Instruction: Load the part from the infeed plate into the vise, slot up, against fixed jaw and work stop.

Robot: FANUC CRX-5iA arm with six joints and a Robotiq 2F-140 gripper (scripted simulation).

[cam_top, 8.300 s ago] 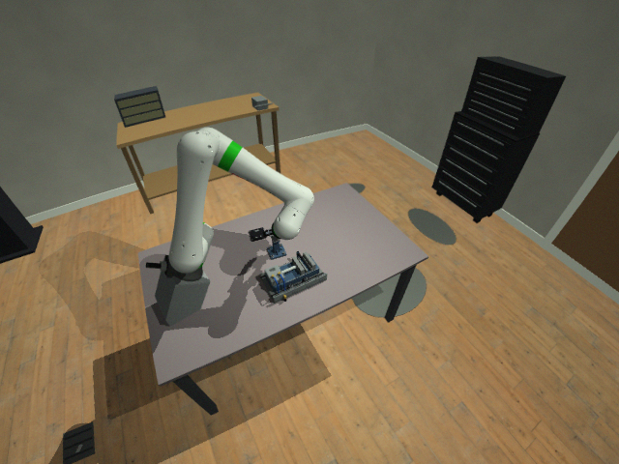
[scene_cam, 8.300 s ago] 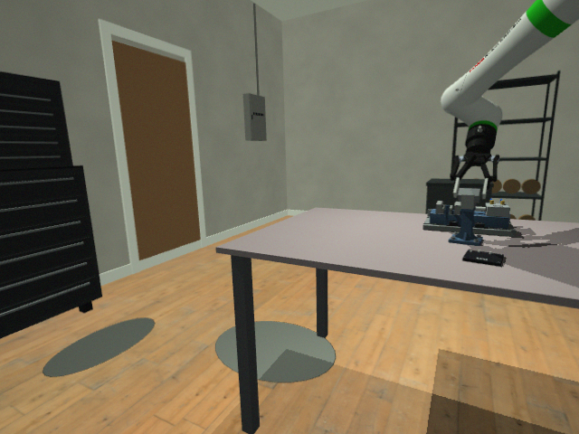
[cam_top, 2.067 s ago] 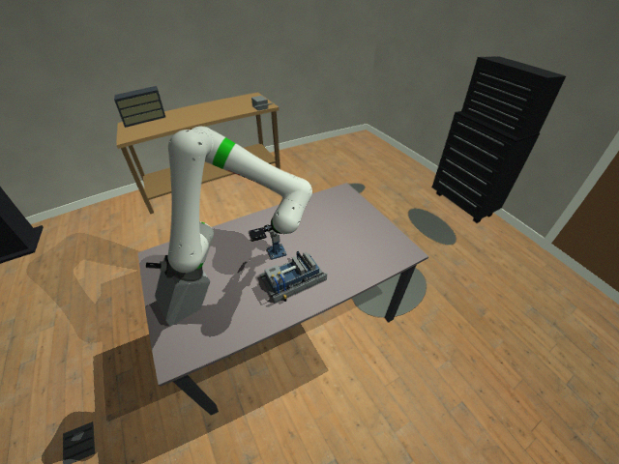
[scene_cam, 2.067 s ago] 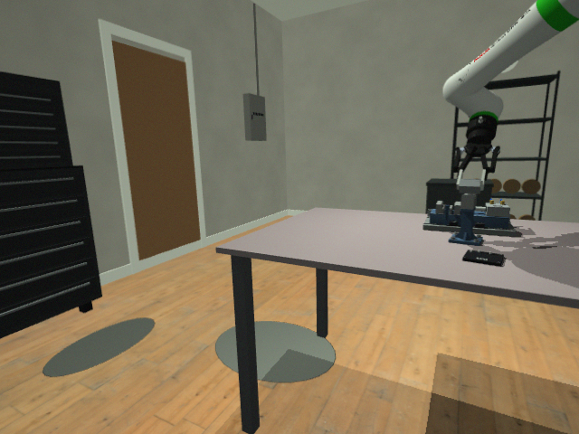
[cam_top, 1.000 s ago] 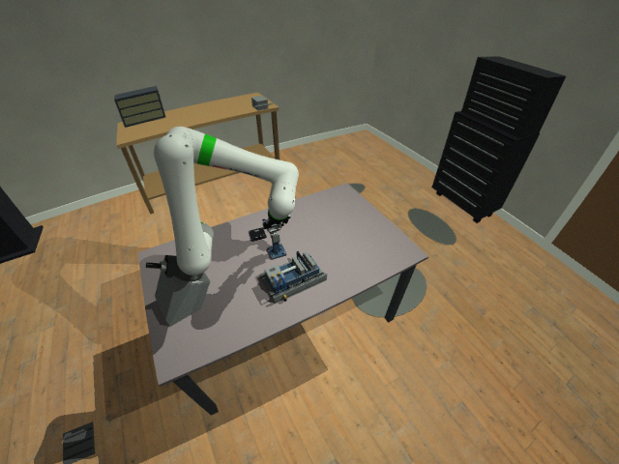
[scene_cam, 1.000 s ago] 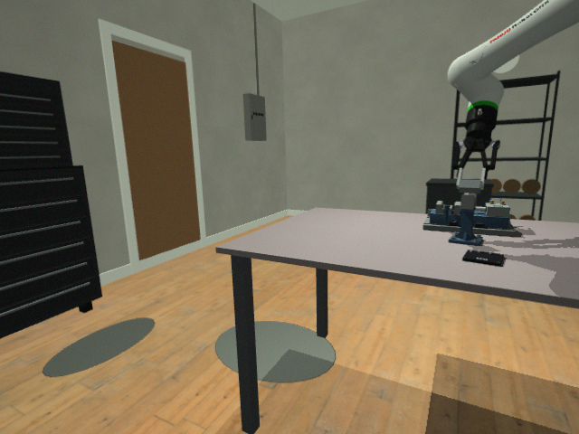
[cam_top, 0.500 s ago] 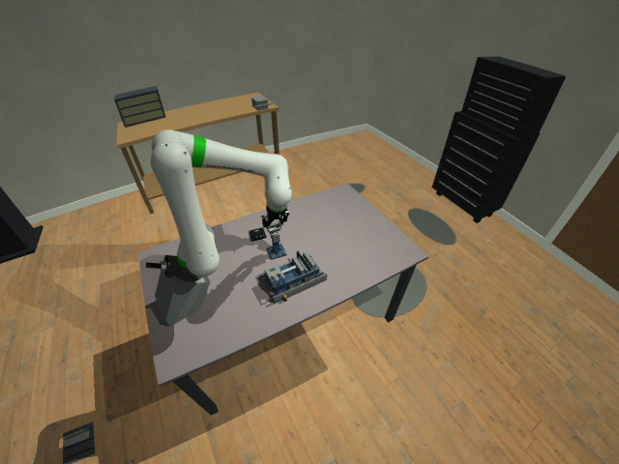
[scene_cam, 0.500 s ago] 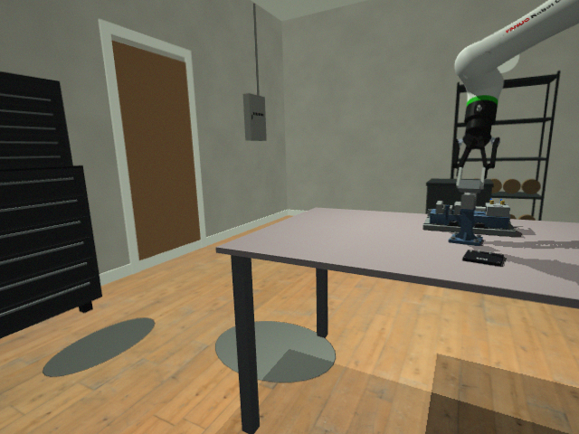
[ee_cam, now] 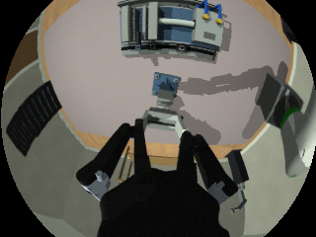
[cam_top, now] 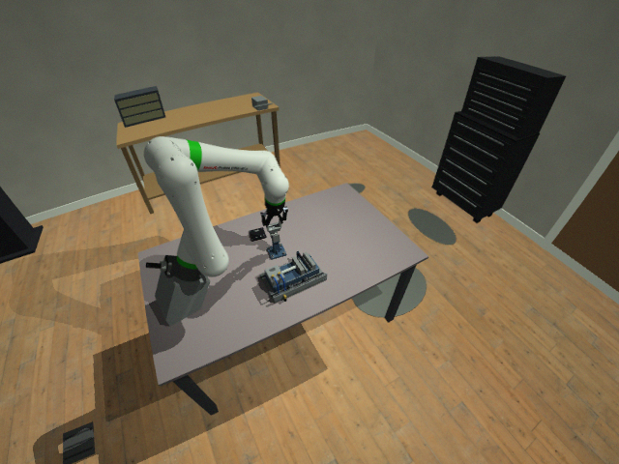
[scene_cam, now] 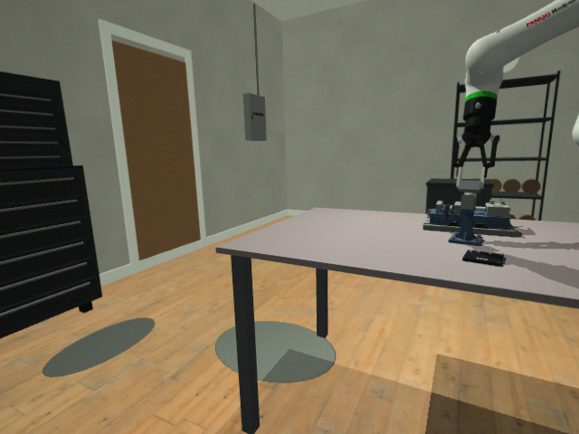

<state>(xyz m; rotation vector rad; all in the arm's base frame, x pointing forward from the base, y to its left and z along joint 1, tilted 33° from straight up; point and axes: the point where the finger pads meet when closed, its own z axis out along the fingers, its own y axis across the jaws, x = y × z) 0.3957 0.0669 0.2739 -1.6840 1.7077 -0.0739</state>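
My hand is 2 cm above the part and 1 cm to the right of it. From my hand the other things lie so: air cylinder (21 cm to the right, 13 cm below, 9 cm behind); vise (20 cm to the right, 17 cm below, 1 cm ahead); black infeed plate (21 cm below, 19 cm to the left, 5 cm behind).
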